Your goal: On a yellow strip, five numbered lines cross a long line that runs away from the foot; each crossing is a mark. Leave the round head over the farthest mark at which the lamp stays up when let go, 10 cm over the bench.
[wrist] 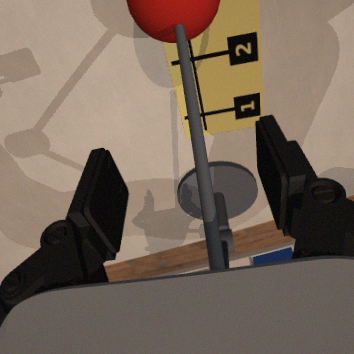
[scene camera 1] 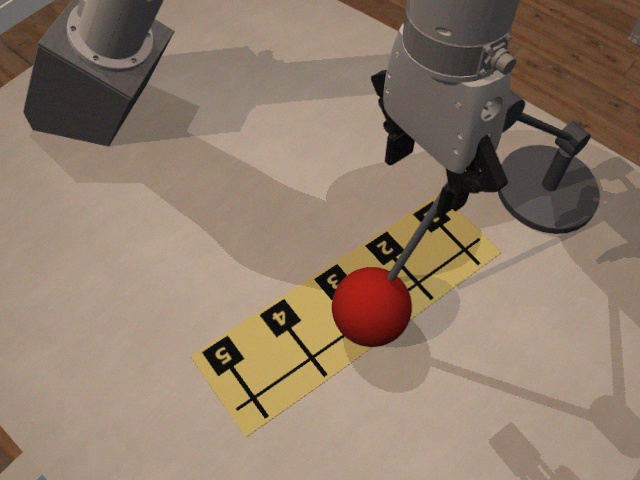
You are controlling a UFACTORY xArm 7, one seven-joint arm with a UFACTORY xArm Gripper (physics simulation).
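Places are measured from the arm's base along level axes (x left, y down, z back), in centimetres.
Where they show: gripper, between the fingertips: (wrist: 184, 156) (scene camera 1: 424, 181); arm's base, origin of its link: (scene camera 1: 110, 35).
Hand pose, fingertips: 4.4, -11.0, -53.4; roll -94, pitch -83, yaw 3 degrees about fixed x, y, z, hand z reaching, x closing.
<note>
Things, the pixels of their top centre, and the offset from my fingertips, as dx, dy, dz. "spot": a spot on its surface instead.
- lamp's foot, centre of its top: (scene camera 1: 549, 184) (wrist: 217, 195) +31.9, +26.5, -3.4
- lamp's round red head, a spot on its surface: (wrist: 172, 17) spot: -2.6, +18.0, +0.2
- grey upper rod, a spot on its surface: (wrist: 196, 132) spot: +3.5, +7.0, -0.1
- lamp's lower joint, a spot on its surface: (scene camera 1: 572, 138) spot: +30.5, +14.4, -3.7
The yellow strip (scene camera 1: 263, 356) (wrist: 220, 80) lies on the bench, its mark 5 end farthest from the lamp's foot (scene camera 1: 522, 193) (wrist: 242, 187). The lamp's round red head (scene camera 1: 372, 306) (wrist: 172, 17) hangs above the strip, covering the crossing of line 3 in the scene view. Its exact height and mark are hard to tell. The grey upper rod (scene camera 1: 413, 245) (wrist: 196, 132) slopes from the head up toward the gripper. My gripper (scene camera 1: 426, 175) (wrist: 184, 156) is open, its fingers apart on either side of the rod in the wrist view. The gripper body partly hides the lamp's elbow (scene camera 1: 512, 110).
The lamp's lower joint (scene camera 1: 572, 138) stands on a short post above the foot, right of the gripper. The robot's dark base block (scene camera 1: 67, 93) is at the upper left. Wooden floor (scene camera 1: 573, 67) shows beyond the bench edge. Shadows of arm and lamp cross the bench.
</note>
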